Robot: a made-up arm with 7 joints. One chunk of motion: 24 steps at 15 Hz.
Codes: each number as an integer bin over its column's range. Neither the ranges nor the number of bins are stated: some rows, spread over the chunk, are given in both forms.
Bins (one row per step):
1: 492 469 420 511 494 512
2: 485 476 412 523 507 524
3: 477 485 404 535 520 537
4: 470 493 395 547 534 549
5: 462 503 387 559 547 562
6: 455 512 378 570 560 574
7: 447 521 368 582 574 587
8: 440 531 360 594 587 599
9: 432 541 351 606 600 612
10: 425 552 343 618 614 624
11: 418 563 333 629 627 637
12: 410 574 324 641 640 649
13: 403 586 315 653 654 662
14: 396 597 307 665 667 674
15: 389 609 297 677 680 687
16: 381 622 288 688 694 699
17: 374 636 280 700 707 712
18: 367 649 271 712 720 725
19: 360 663 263 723 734 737
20: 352 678 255 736 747 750
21: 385 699 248 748 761 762
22: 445 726 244 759 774 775
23: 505 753 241 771 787 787
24: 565 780 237 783 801 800
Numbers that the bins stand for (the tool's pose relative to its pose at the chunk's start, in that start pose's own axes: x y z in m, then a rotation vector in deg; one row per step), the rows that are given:
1: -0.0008 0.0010 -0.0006 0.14 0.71 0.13
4: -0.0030 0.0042 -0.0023 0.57 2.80 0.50
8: -0.0060 0.0091 -0.0048 1.14 5.55 1.00
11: -0.0082 0.0133 -0.0067 1.56 7.64 1.38
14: -0.0104 0.0177 -0.0085 1.99 9.72 1.75
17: -0.0126 0.0228 -0.0104 2.41 11.80 2.13
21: -0.0115 0.0310 -0.0126 2.98 14.61 2.63
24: 0.0066 0.0415 -0.0134 3.41 16.69 3.01
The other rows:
2: -0.0015 0.0019 -0.0011 0.28 1.39 0.25
3: -0.0023 0.0031 -0.0017 0.43 2.07 0.38
5: -0.0038 0.0055 -0.0029 0.71 3.47 0.63
6: -0.0045 0.0066 -0.0035 0.85 4.15 0.75
7: -0.0053 0.0078 -0.0042 0.99 4.88 0.88
9: -0.0068 0.0104 -0.0054 1.28 6.23 1.13
10: -0.0075 0.0118 -0.0060 1.42 6.96 1.25
12: -0.0090 0.0147 -0.0073 1.70 8.31 1.50
13: -0.0097 0.0163 -0.0079 1.84 9.04 1.63
15: -0.0111 0.0192 -0.0092 2.13 10.40 1.88
16: -0.0119 0.0209 -0.0098 2.26 11.12 2.00
18: -0.0133 0.0245 -0.0110 2.55 12.48 2.26
19: -0.0140 0.0263 -0.0116 2.68 13.21 2.38
20: -0.0148 0.0282 -0.0121 2.84 13.88 2.51
22: -0.0055 0.0345 -0.0129 3.12 15.29 2.76
23: 0.0006 0.0380 -0.0131 3.26 15.96 2.88

